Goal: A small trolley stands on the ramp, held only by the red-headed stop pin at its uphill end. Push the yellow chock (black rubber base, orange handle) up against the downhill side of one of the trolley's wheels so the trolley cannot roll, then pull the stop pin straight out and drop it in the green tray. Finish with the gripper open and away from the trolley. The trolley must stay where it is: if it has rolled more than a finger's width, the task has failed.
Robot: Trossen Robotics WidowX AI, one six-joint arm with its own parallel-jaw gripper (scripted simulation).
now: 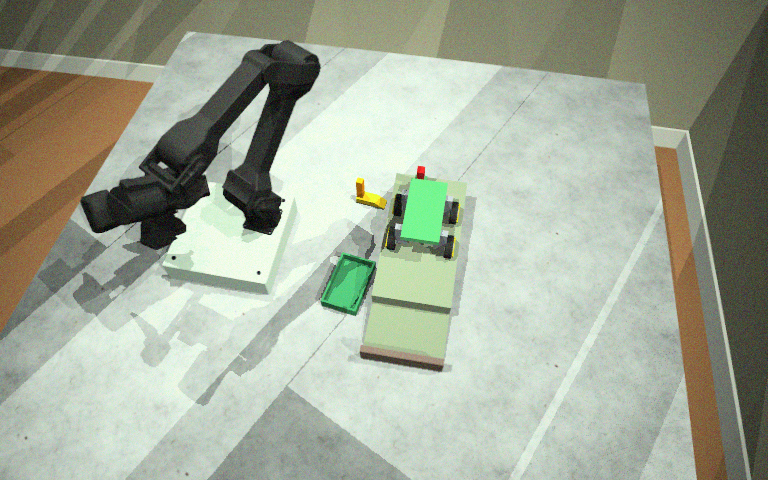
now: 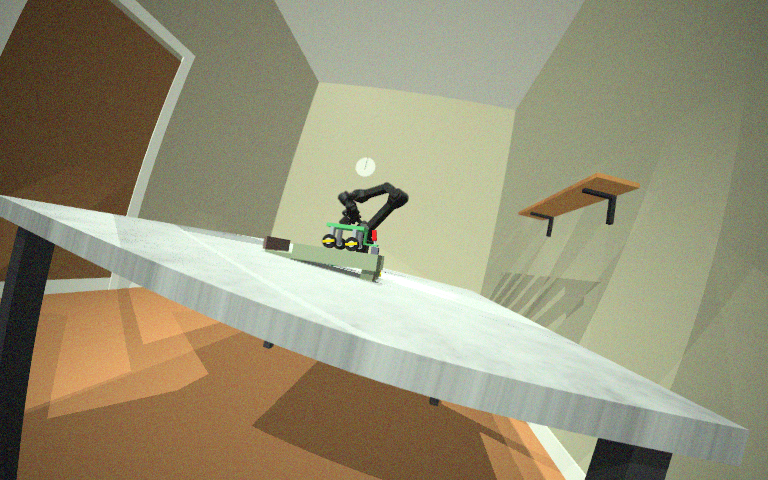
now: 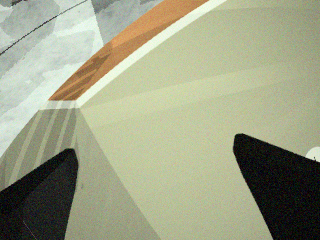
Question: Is my gripper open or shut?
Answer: Open.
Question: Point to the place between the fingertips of my gripper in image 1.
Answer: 111,201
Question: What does my gripper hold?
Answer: Nothing.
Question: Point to a brown stop block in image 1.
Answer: At 370,353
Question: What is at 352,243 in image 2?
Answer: A trolley.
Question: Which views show the trolley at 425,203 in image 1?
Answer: Image 1 and image 2 only.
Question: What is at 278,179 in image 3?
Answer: My gripper.
